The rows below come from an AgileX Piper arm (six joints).
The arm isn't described. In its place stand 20 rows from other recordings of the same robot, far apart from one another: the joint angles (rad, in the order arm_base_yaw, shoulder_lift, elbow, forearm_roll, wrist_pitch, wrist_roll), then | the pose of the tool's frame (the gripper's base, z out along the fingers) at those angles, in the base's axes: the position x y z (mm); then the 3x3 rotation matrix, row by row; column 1 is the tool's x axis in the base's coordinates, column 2 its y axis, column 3 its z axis.
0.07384 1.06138 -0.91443 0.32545 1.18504 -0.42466 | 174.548 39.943 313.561; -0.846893 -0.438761 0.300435; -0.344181 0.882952 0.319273; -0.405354 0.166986 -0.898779
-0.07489 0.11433 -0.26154 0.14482 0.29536 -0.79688 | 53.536 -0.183 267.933; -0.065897 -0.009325 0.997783; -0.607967 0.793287 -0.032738; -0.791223 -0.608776 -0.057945
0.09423 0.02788 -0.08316 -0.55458 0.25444 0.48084 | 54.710 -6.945 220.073; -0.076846 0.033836 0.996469; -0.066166 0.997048 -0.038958; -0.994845 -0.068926 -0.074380
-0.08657 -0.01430 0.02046 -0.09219 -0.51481 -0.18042 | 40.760 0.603 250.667; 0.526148 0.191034 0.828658; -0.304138 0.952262 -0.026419; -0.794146 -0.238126 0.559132
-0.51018 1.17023 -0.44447 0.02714 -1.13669 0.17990 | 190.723 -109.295 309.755; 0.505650 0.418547 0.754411; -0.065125 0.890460 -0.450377; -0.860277 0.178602 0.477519
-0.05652 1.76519 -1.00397 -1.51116 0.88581 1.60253 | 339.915 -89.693 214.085; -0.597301 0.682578 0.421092; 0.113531 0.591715 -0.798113; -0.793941 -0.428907 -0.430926
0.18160 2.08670 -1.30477 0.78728 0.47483 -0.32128 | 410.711 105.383 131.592; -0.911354 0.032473 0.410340; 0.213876 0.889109 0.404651; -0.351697 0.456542 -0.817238
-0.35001 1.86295 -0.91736 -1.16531 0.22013 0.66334 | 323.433 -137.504 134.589; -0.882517 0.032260 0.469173; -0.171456 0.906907 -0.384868; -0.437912 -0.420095 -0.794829
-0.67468 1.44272 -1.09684 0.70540 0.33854 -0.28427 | 267.872 -189.180 320.931; -0.181387 0.577388 0.796066; 0.623343 0.693608 -0.361043; -0.760620 0.430734 -0.485722
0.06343 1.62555 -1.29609 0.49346 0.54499 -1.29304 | 366.136 45.646 305.052; -0.249569 -0.665307 0.703621; -0.753213 0.590032 0.290744; -0.608593 -0.457416 -0.648372
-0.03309 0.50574 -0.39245 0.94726 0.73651 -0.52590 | 90.949 46.639 271.592; -0.593291 -0.297553 0.747976; 0.246788 0.817201 0.520843; -0.766226 0.493603 -0.411406
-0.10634 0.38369 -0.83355 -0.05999 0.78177 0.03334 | 44.356 -8.600 389.753; -0.241383 0.144575 0.959600; 0.016463 0.989308 -0.144910; -0.970290 -0.019181 -0.241182
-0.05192 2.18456 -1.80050 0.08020 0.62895 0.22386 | 494.744 -21.416 206.739; -0.757419 0.249502 0.603379; 0.324193 0.945858 0.015839; -0.566759 0.207608 -0.797298
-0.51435 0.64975 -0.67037 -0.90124 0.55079 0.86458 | 91.069 -94.354 352.396; -0.186940 0.802863 0.566096; 0.149974 0.592824 -0.791244; -0.970856 -0.063015 -0.231231
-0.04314 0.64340 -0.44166 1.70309 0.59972 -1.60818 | 126.330 45.507 314.642; -0.088265 -0.516128 0.851951; 0.105137 0.845685 0.523225; -0.990533 0.135754 -0.020380
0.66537 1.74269 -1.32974 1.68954 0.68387 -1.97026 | 279.399 291.825 319.099; 0.061275 -0.975936 0.209270; -0.193697 0.194051 0.961679; -0.979146 -0.099462 -0.177145
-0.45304 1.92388 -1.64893 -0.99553 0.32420 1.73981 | 408.465 -225.896 317.830; 0.216388 0.689474 0.691232; 0.639933 0.434542 -0.633766; -0.737335 0.579482 -0.347187
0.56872 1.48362 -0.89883 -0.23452 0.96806 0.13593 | 224.452 122.788 218.631; -0.837380 -0.508483 0.200599; -0.533700 0.839862 -0.098975; -0.118149 -0.189939 -0.974661
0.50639 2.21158 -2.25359 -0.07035 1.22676 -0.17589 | 428.854 230.969 299.618; -0.671872 -0.602770 0.430414; -0.598934 0.784024 0.163051; -0.435737 -0.148240 -0.887783
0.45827 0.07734 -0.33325 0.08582 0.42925 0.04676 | 35.136 20.952 280.683; -0.134331 -0.460855 0.877250; 0.072474 0.878334 0.472522; -0.988283 0.127053 -0.084587
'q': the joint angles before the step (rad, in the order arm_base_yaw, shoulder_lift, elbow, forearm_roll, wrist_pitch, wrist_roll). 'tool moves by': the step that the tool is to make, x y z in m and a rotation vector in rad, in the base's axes. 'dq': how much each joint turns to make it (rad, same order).
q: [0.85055, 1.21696, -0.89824, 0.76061, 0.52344, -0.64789]
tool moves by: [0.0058, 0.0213, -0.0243, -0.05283, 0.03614, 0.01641]
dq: [0.04254, 0.10220, -0.00249, 0.01146, -0.04456, -0.01173]
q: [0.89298, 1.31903, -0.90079, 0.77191, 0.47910, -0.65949]
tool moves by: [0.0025, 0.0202, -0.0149, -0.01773, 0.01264, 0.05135]
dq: [0.03214, 0.08625, -0.02337, 0.07464, -0.01563, -0.09237]
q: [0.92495, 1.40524, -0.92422, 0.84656, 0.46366, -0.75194]
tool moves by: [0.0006, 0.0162, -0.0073, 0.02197, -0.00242, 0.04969]
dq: [0.02216, 0.05935, -0.02207, 0.12649, -0.01123, -0.14197]
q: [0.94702, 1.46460, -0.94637, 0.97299, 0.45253, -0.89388]
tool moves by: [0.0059, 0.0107, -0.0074, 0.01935, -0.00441, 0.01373]
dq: [0.00058, 0.05145, -0.01731, 0.11181, -0.01404, -0.12247]
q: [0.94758, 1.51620, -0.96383, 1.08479, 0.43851, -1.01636]
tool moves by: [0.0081, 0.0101, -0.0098, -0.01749, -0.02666, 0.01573]
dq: [-0.00001, 0.05752, -0.02737, 0.02470, -0.01505, -0.06629]
